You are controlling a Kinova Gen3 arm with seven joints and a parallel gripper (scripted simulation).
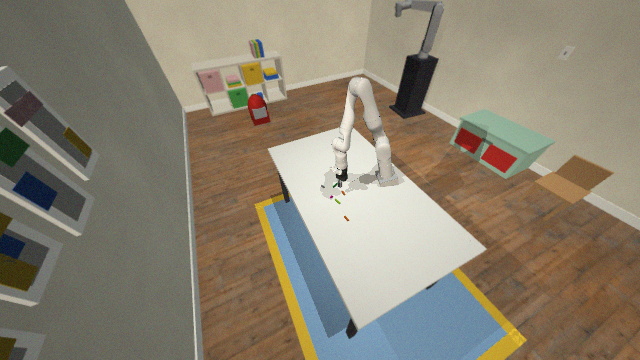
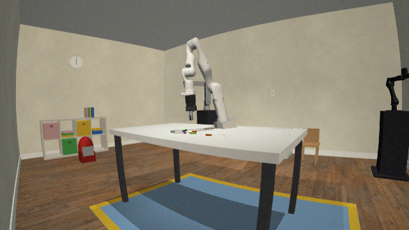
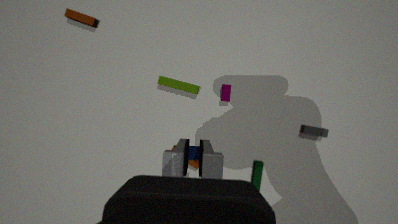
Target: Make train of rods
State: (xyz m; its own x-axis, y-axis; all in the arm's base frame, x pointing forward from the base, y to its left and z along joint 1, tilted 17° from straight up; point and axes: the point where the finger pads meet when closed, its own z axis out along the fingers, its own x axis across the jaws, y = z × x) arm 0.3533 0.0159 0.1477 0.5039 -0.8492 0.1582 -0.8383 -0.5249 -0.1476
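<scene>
My gripper is now 4 cm short of the lime rod, 6 cm to the right of it and 10 cm above it. From my hand the other things lie so: blue rod (1 cm below); green rod (2 cm behind, 10 cm to the right, 10 cm below); magenta rod (6 cm ahead, 10 cm below).
</scene>
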